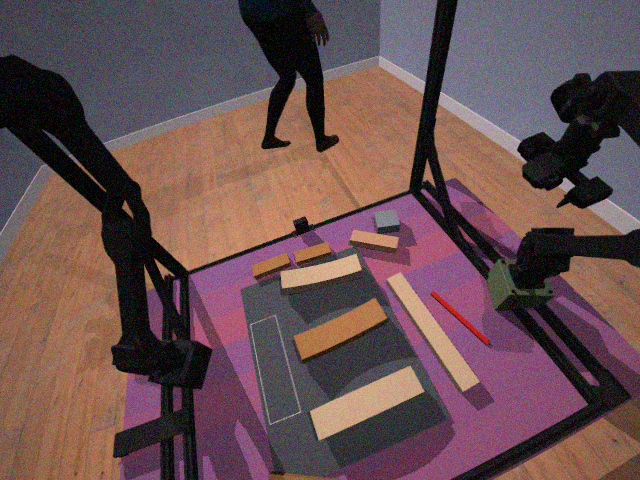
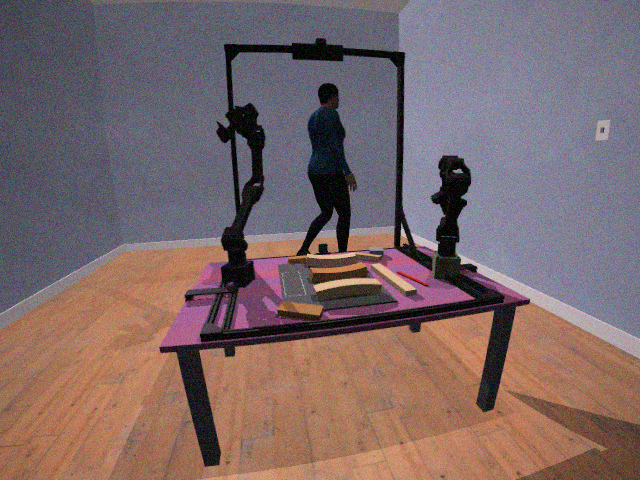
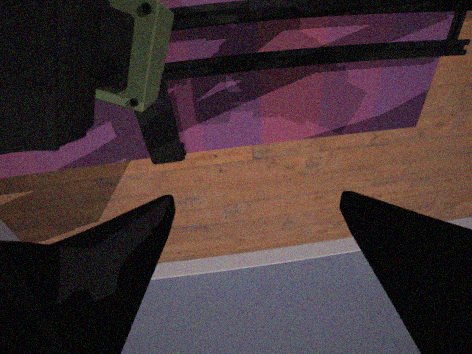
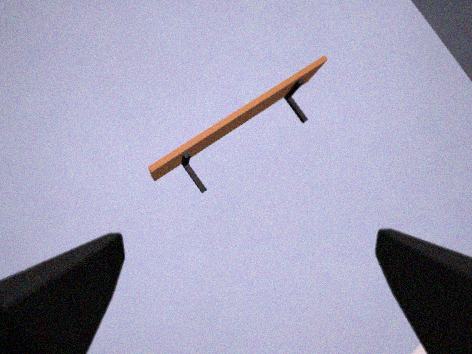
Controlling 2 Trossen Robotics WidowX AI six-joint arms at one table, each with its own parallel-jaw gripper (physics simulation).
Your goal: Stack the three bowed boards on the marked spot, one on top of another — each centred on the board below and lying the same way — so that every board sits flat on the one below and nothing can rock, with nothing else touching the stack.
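Frame: origin at the left arm's base, x back, y right, z up, level; metres.
Seen in the pictures: left gripper, fingertip midpoint: (image 1: 543, 192) (image 3: 257, 201); right gripper, fingertip midpoint: (image 2: 226, 114) (image 4: 250, 243); left arm's base at its link origin: (image 1: 525, 276) (image 2: 446, 254) (image 3: 93, 43); right arm's base at its link origin: (image 1: 172, 360) (image 2: 237, 263).
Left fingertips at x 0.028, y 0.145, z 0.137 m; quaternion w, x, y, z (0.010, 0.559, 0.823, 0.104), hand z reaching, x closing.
Observation:
Offsets run from my left fingertips to a thing's top centre. "spot": to the spot under its first point. Level surfaces: height alone.
Three bowed boards lie apart on the dark mat {dz -0.224 m} (image 1: 305, 444). The pale far board {dx -0.538, dy -0.117, dz -0.172 m} (image 1: 321, 274) (image 2: 330, 260) seems to dip slightly in its middle. The orange middle board {dx -0.471, dy -0.273, dz -0.175 m} (image 1: 341, 329) (image 2: 338, 272) dips in its middle with its ends up. The pale near board {dx -0.405, dy -0.429, dz -0.173 m} (image 1: 367, 403) (image 2: 347, 289) arches upward. The marked outline {spot: dx -0.604, dy -0.360, dz -0.224 m} (image 1: 288, 363) is at the mat's left, with no board on it. My left gripper (image 1: 549, 178) (image 2: 435, 197) (image 3: 257, 201) is open and empty, high at the right. My right gripper (image 2: 221, 131) (image 4: 250, 243) is open and empty, high at the left.
A long pale plank {dx -0.257, dy -0.246, dz -0.208 m} (image 1: 433, 333) (image 2: 393, 279) and a red stick {dx -0.174, dy -0.216, dz -0.224 m} (image 1: 460, 317) (image 2: 412, 278) lie right of the mat. A grey block {dx -0.345, dy +0.095, dz -0.194 m} (image 1: 386, 220), a pale block {dx -0.387, dy +0.019, dz -0.202 m} (image 1: 374, 241) and two orange blocks {dx -0.709, dy -0.078, dz -0.206 m} (image 1: 271, 266) {dx -0.580, dy -0.028, dz -0.209 m} (image 1: 312, 253) are behind. Another orange block {dx -0.530, dy -0.601, dz -0.198 m} (image 2: 300, 310) lies in front.

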